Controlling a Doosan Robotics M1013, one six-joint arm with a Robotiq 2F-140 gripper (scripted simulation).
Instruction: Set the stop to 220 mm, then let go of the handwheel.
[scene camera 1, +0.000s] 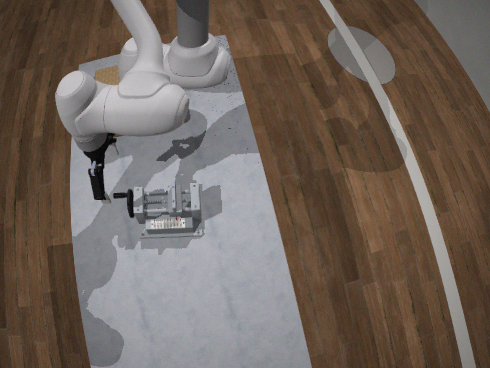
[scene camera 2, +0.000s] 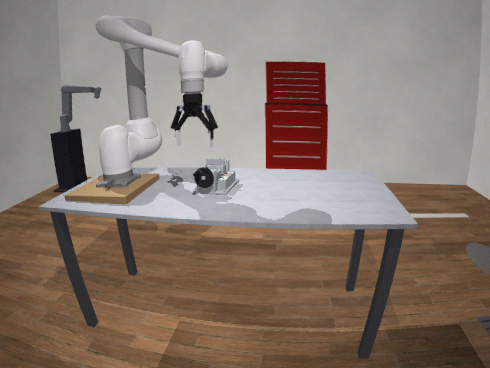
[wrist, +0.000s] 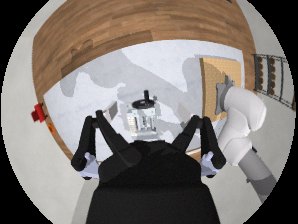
Observation:
I see my gripper (scene camera 2: 194, 146).
My gripper also shows in scene camera 1 (scene camera 1: 110, 177) and in the wrist view (wrist: 147, 106).

